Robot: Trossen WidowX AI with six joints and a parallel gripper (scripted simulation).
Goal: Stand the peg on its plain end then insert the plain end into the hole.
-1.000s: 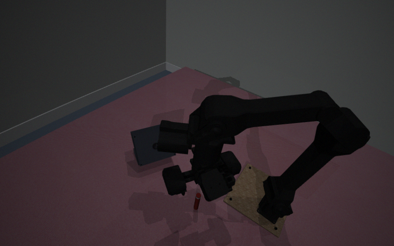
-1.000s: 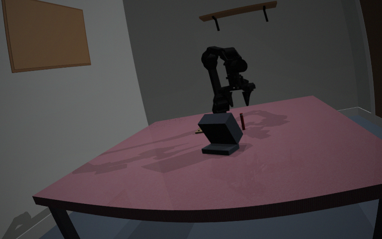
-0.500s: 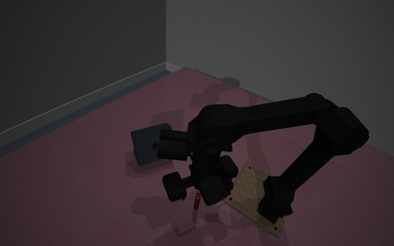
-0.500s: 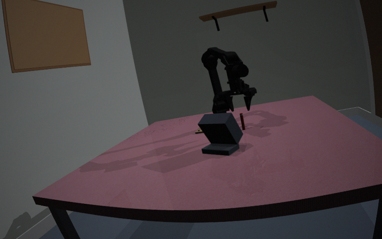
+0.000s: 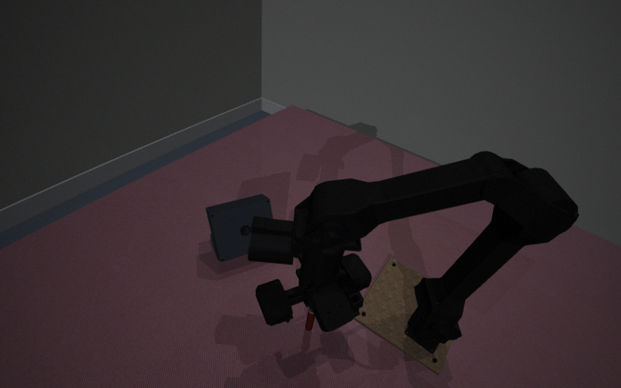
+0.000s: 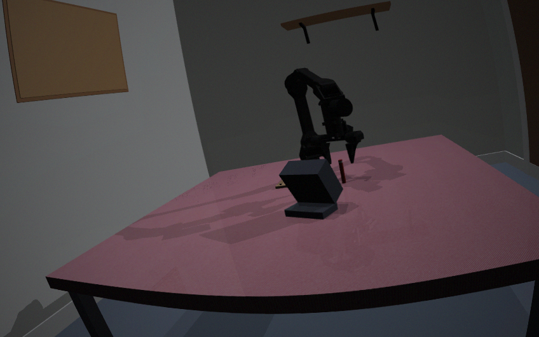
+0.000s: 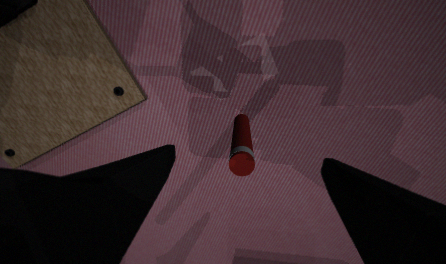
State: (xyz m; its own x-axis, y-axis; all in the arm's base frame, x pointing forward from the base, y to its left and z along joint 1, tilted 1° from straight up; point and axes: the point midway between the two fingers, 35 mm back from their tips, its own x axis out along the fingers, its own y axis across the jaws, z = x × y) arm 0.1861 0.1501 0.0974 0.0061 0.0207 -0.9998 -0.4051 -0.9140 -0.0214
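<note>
Right now the peg is 1 cm below my gripper tip. Also, from my gripper tip: sloped panel 24 cm ahead, 4 cm to the right, 1 cm above; flat foot 26 cm ahead, 6 cm below, 5 cm to the right.
</note>
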